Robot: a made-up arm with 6 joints. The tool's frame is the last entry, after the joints.
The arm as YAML. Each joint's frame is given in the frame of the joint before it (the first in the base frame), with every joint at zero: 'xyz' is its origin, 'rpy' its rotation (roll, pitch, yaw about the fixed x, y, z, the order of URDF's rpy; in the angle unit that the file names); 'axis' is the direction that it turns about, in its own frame. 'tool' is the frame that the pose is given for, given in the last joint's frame.
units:
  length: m
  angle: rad
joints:
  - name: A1
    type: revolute
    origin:
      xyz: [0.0, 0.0, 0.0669]
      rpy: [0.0, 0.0, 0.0]
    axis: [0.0, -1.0, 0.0]
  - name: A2
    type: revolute
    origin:
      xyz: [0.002, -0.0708, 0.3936]
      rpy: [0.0, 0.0, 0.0]
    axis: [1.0, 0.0, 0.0]
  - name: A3
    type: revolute
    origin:
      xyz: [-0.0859, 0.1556, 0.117]
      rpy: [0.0, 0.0, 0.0]
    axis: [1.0, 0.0, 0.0]
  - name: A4
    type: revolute
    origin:
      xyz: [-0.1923, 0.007, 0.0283]
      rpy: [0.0, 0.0, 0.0]
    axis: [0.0, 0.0, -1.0]
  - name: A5
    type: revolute
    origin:
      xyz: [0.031, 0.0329, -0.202]
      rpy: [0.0, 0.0, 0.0]
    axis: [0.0, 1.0, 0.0]
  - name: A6
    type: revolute
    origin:
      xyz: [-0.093, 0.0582, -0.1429]
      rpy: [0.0, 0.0, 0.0]
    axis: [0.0, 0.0, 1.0]
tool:
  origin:
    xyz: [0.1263, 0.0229, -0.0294]
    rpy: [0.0, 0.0, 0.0]
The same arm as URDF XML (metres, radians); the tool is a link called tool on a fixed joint. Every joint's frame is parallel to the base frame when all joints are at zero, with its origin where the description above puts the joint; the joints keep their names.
<robot name="arm">
  <link name="base"/>
  <link name="link1"/>
  <link name="link2"/>
  <link name="link3"/>
  <link name="link4"/>
  <link name="link5"/>
  <link name="link6"/>
  <link name="tool"/>
  <joint name="A1" type="continuous">
    <parent link="base"/>
    <child link="link1"/>
    <origin xyz="0.0000 0.0000 0.0669"/>
    <axis xyz="0 -1 0"/>
  </joint>
  <joint name="A2" type="continuous">
    <parent link="link1"/>
    <child link="link2"/>
    <origin xyz="0.0020 -0.0708 0.3936"/>
    <axis xyz="1 0 0"/>
  </joint>
  <joint name="A3" type="continuous">
    <parent link="link2"/>
    <child link="link3"/>
    <origin xyz="-0.0859 0.1556 0.1170"/>
    <axis xyz="1 0 0"/>
  </joint>
  <joint name="A4" type="continuous">
    <parent link="link3"/>
    <child link="link4"/>
    <origin xyz="-0.1923 0.0070 0.0283"/>
    <axis xyz="0 0 -1"/>
  </joint>
  <joint name="A5" type="continuous">
    <parent link="link4"/>
    <child link="link5"/>
    <origin xyz="0.0310 0.0329 -0.2020"/>
    <axis xyz="0 1 0"/>
  </joint>
  <joint name="A6" type="continuous">
    <parent link="link5"/>
    <child link="link6"/>
    <origin xyz="-0.0930 0.0582 -0.1429"/>
    <axis xyz="0 0 1"/>
  </joint>
  <joint name="tool_joint" type="fixed">
    <parent link="link6"/>
    <child link="tool"/>
    <origin xyz="0.1263 0.0229 -0.0294"/>
  </joint>
</robot>

